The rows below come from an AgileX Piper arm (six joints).
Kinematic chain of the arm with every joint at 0, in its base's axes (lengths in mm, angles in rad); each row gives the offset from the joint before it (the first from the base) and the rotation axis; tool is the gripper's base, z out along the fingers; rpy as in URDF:
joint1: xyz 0 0 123 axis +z
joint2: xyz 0 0 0 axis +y
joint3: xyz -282.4 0 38.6 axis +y
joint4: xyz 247.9 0 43.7 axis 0.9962 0 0.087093
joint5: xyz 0 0 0 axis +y
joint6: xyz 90.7 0 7.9 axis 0.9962 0 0.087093
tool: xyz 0 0 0 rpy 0 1.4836 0
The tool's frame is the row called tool.
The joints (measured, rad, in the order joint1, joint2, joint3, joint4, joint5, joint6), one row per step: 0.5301, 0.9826, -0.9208, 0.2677, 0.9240, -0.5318; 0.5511, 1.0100, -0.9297, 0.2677, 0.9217, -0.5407; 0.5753, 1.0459, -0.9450, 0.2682, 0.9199, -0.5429; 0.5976, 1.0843, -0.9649, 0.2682, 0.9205, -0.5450; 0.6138, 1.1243, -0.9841, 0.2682, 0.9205, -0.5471; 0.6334, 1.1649, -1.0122, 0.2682, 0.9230, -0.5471; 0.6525, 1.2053, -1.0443, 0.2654, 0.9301, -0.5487; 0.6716, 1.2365, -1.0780, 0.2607, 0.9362, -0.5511; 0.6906, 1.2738, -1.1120, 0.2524, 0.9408, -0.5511; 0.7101, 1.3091, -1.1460, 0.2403, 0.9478, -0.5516; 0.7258, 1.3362, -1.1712, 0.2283, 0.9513, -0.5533; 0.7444, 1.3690, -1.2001, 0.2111, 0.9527, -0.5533; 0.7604, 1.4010, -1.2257, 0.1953, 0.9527, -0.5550
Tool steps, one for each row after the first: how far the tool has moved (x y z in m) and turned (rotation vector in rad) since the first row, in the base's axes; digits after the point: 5 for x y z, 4 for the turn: 0.00319, 0.00641, -0.00223, -0.0121, 0.0095, 0.0271; 0.00750, 0.01467, -0.00437, -0.0225, 0.0246, 0.0526; 0.01226, 0.02324, -0.00608, -0.0338, 0.0395, 0.0767; 0.01789, 0.03129, -0.00869, -0.0461, 0.0557, 0.0946; 0.02321, 0.04050, -0.00928, -0.0548, 0.0678, 0.1149; 0.02836, 0.04975, -0.00933, -0.0667, 0.0776, 0.1372; 0.03202, 0.05810, -0.00706, -0.0741, 0.0760, 0.1599; 0.03676, 0.06736, -0.00652, -0.0860, 0.0770, 0.1803; 0.04085, 0.07639, -0.00601, -0.1015, 0.0756, 0.2022; 0.04389, 0.08352, -0.00608, -0.1156, 0.0713, 0.2203; 0.04765, 0.09217, -0.00681, -0.1333, 0.0645, 0.2395; 0.05144, 0.10036, -0.00850, -0.1510, 0.0583, 0.2573
